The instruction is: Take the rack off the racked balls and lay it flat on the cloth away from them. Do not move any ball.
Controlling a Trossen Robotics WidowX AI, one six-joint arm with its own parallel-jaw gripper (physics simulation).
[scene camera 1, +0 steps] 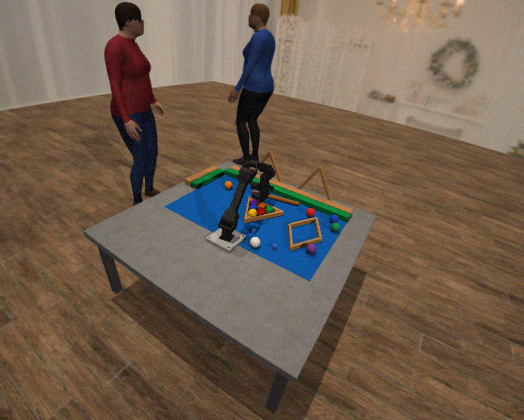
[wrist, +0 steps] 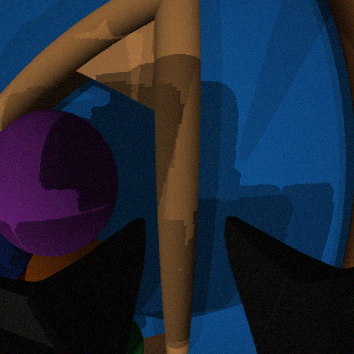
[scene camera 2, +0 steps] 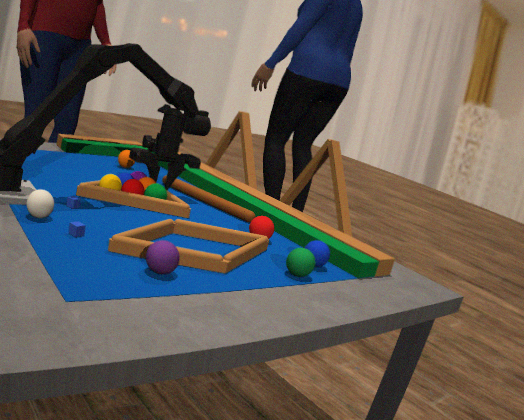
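The triangular wooden rack lies flat on the blue cloth around several balls, among them yellow, red, green and purple. My gripper is partly open, pointing down at the rack's side nearest the long cushion. In the wrist view one finger shows on each side of that bar, with gaps; the left finger is on the balls' side and hides part of them. Exact fingertip height is unclear.
A diamond-shaped wooden frame lies apart, beside a loose purple ball. A brown rod lies between rack and green cushion. White ball, red ball and small blue cubes stand around.
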